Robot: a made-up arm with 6 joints. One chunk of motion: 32 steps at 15 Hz.
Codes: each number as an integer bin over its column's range. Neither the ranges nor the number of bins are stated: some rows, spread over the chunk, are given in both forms.
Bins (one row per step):
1: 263 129 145 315 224 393
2: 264 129 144 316 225 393
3: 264 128 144 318 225 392
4: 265 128 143 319 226 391
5: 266 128 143 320 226 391
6: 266 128 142 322 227 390
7: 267 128 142 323 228 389
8: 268 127 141 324 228 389
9: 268 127 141 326 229 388
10: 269 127 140 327 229 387
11: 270 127 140 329 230 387
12: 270 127 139 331 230 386
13: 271 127 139 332 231 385
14: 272 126 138 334 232 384
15: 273 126 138 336 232 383
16: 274 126 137 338 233 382
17: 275 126 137 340 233 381
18: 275 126 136 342 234 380
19: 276 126 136 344 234 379
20: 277 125 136 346 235 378
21: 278 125 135 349 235 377
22: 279 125 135 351 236 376
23: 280 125 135 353 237 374
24: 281 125 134 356 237 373
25: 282 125 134 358 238 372
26: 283 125 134 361 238 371
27: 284 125 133 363 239 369
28: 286 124 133 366 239 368
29: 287 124 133 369 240 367
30: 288 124 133 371 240 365
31: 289 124 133 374 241 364
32: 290 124 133 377 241 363
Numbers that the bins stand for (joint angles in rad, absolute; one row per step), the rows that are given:
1: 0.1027 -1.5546 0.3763 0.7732 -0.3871 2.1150
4: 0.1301 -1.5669 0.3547 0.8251 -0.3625 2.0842
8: 0.1712 -1.5792 0.3331 0.8901 -0.3380 2.0534
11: 0.1986 -1.5792 0.3223 0.9551 -0.3134 2.0227
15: 0.2397 -1.5915 0.3007 1.0460 -0.2888 1.9612
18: 0.2671 -1.5915 0.2791 1.1240 -0.2642 1.9150
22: 0.3219 -1.6038 0.2683 1.2409 -0.2396 1.8535
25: 0.3630 -1.6038 0.2575 1.3319 -0.2151 1.7920
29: 0.4315 -1.6161 0.2467 1.4748 -0.1905 1.7150
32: 0.4726 -1.6161 0.2467 1.5788 -0.1782 1.6535
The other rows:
2: 0.1164 -1.5546 0.3655 0.7861 -0.3748 2.1150
3: 0.1164 -1.5669 0.3655 0.8121 -0.3748 2.0996
5: 0.1438 -1.5669 0.3547 0.8381 -0.3625 2.0842
6: 0.1438 -1.5669 0.3439 0.8641 -0.3503 2.0688
7: 0.1575 -1.5669 0.3439 0.8771 -0.3380 2.0534
9: 0.1712 -1.5792 0.3331 0.9161 -0.3257 2.0381
10: 0.1849 -1.5792 0.3223 0.9291 -0.3257 2.0227
12: 0.1986 -1.5792 0.3115 0.9811 -0.3134 2.0073
13: 0.2123 -1.5792 0.3115 0.9941 -0.3011 1.9919
14: 0.2260 -1.5915 0.3007 1.0200 -0.2888 1.9765
16: 0.2534 -1.5915 0.2899 1.0720 -0.2765 1.9458
17: 0.2671 -1.5915 0.2899 1.0980 -0.2765 1.9304
19: 0.2808 -1.5915 0.2791 1.1500 -0.2642 1.8996
20: 0.2945 -1.6038 0.2791 1.1760 -0.2519 1.8842
21: 0.3082 -1.6038 0.2683 1.2150 -0.2519 1.8689
23: 0.3356 -1.6038 0.2683 1.2669 -0.2274 1.8227
24: 0.3493 -1.6038 0.2575 1.3059 -0.2274 1.8073
26: 0.3767 -1.6038 0.2575 1.3709 -0.2151 1.7766
27: 0.3904 -1.6038 0.2467 1.3969 -0.2028 1.7458
28: 0.4178 -1.6161 0.2467 1.4359 -0.2028 1.7304
30: 0.4452 -1.6161 0.2467 1.5008 -0.1905 1.6843
31: 0.4589 -1.6161 0.2467 1.5398 -0.1782 1.6689

